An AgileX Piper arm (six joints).
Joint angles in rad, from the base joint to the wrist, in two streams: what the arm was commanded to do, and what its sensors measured. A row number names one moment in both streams.
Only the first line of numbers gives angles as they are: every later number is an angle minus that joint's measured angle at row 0.
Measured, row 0: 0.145, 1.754, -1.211, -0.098, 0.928, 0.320
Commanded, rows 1 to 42: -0.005, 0.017, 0.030, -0.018, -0.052, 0.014; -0.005, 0.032, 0.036, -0.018, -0.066, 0.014; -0.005, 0.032, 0.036, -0.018, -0.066, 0.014; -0.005, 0.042, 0.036, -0.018, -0.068, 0.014; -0.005, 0.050, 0.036, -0.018, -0.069, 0.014; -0.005, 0.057, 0.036, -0.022, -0.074, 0.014; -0.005, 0.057, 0.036, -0.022, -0.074, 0.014; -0.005, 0.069, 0.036, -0.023, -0.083, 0.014; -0.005, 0.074, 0.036, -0.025, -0.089, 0.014; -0.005, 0.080, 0.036, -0.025, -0.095, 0.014; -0.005, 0.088, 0.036, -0.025, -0.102, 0.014; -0.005, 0.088, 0.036, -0.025, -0.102, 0.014; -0.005, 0.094, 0.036, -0.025, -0.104, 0.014; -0.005, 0.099, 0.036, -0.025, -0.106, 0.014; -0.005, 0.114, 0.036, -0.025, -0.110, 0.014; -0.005, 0.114, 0.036, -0.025, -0.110, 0.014; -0.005, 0.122, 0.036, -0.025, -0.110, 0.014; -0.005, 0.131, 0.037, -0.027, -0.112, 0.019; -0.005, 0.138, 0.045, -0.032, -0.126, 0.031; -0.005, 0.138, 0.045, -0.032, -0.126, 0.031; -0.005, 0.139, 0.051, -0.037, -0.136, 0.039; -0.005, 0.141, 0.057, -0.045, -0.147, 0.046; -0.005, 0.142, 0.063, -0.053, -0.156, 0.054; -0.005, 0.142, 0.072, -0.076, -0.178, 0.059; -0.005, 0.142, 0.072, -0.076, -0.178, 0.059; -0.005, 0.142, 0.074, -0.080, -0.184, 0.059; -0.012, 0.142, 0.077, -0.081, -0.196, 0.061; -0.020, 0.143, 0.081, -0.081, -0.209, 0.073; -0.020, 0.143, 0.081, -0.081, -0.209, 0.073; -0.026, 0.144, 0.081, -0.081, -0.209, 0.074; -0.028, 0.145, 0.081, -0.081, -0.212, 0.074; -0.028, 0.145, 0.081, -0.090, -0.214, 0.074; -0.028, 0.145, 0.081, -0.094, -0.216, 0.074; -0.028, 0.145, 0.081, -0.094, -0.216, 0.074; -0.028, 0.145, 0.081, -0.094, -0.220, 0.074; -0.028, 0.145, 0.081, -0.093, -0.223, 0.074; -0.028, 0.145, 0.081, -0.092, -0.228, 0.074; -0.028, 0.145, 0.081, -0.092, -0.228, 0.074; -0.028, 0.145, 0.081, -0.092, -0.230, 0.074; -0.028, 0.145, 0.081, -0.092, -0.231, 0.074; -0.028, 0.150, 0.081, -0.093, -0.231, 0.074; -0.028, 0.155, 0.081, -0.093, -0.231, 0.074
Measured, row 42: -0.025, 0.140, 0.074, -0.086, -0.227, 0.068
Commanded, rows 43 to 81: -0.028, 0.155, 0.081, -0.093, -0.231, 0.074; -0.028, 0.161, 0.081, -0.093, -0.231, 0.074; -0.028, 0.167, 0.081, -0.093, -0.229, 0.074; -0.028, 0.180, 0.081, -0.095, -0.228, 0.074; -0.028, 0.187, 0.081, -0.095, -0.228, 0.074; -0.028, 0.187, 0.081, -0.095, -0.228, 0.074; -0.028, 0.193, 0.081, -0.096, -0.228, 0.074; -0.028, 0.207, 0.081, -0.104, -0.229, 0.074; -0.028, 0.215, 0.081, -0.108, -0.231, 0.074; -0.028, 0.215, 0.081, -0.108, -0.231, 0.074; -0.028, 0.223, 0.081, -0.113, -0.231, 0.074; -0.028, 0.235, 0.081, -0.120, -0.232, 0.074; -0.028, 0.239, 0.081, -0.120, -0.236, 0.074; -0.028, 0.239, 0.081, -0.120, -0.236, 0.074; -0.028, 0.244, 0.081, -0.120, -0.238, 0.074; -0.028, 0.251, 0.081, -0.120, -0.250, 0.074; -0.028, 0.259, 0.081, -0.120, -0.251, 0.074; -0.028, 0.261, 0.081, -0.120, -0.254, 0.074; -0.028, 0.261, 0.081, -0.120, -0.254, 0.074; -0.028, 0.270, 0.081, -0.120, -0.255, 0.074; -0.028, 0.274, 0.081, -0.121, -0.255, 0.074; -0.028, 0.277, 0.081, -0.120, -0.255, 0.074; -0.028, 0.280, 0.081, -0.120, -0.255, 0.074; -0.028, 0.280, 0.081, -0.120, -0.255, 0.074; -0.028, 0.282, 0.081, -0.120, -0.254, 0.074; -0.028, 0.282, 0.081, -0.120, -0.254, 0.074; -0.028, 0.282, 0.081, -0.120, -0.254, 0.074; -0.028, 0.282, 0.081, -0.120, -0.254, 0.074; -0.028, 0.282, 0.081, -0.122, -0.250, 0.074; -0.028, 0.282, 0.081, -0.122, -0.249, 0.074; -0.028, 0.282, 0.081, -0.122, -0.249, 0.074; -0.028, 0.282, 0.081, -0.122, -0.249, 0.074; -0.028, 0.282, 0.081, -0.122, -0.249, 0.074; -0.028, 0.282, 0.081, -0.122, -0.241, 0.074; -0.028, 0.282, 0.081, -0.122, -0.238, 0.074; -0.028, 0.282, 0.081, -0.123, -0.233, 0.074; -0.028, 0.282, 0.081, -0.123, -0.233, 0.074; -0.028, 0.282, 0.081, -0.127, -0.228, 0.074; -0.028, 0.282, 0.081, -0.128, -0.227, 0.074
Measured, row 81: -0.024, 0.264, 0.072, -0.146, -0.238, 0.067
